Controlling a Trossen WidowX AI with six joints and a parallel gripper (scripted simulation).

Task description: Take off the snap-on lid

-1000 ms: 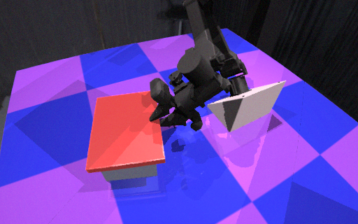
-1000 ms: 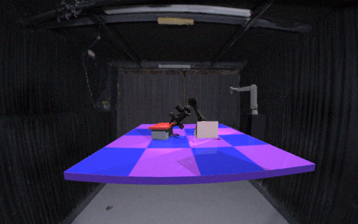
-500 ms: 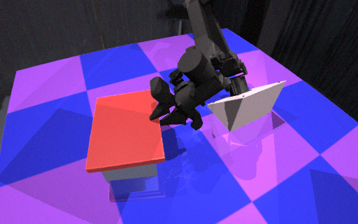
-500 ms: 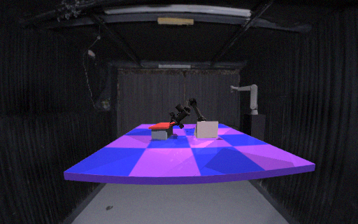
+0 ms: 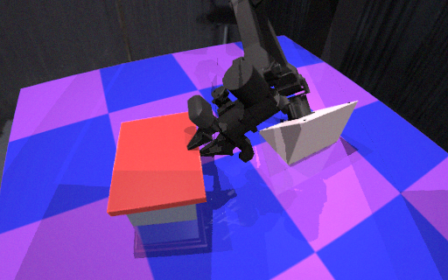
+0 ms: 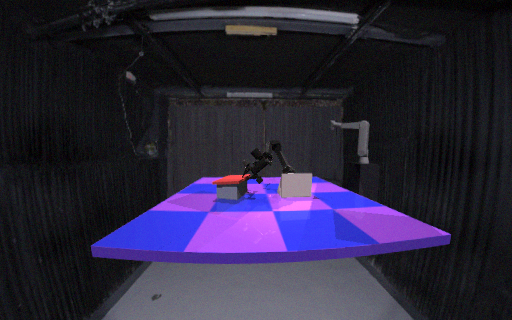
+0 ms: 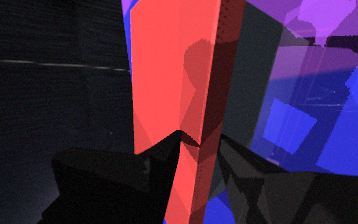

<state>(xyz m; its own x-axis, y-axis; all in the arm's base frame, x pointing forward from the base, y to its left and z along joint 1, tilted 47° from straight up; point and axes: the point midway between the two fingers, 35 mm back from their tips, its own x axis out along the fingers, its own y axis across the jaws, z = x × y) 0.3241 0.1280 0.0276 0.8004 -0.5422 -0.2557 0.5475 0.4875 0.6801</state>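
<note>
Right now the red lid is 80 mm ahead of my gripper tip and 20 mm to the right of it. Round my gripper tip: storage box: 70 mm ahead, 60 mm below, 20 mm to the right.
</note>
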